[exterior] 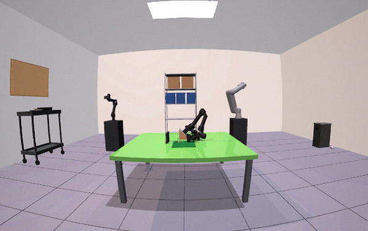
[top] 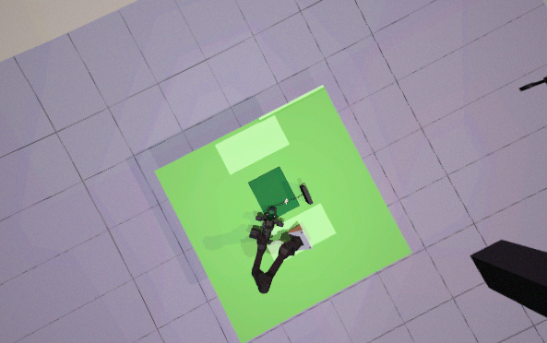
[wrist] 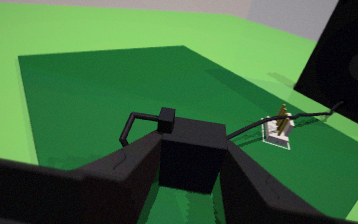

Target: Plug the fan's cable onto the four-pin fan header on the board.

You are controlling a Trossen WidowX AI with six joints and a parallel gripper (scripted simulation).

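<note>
Now: the dark fan plug 10 mm below my gripper tip. Round my gripper tip: dark green board (80 mm ahead, 50 mm to the right, 50 mm below); white four-pin header (100 mm to the right, 30 mm below); fan (20 mm behind, 230 mm to the right, 30 mm above).
</note>
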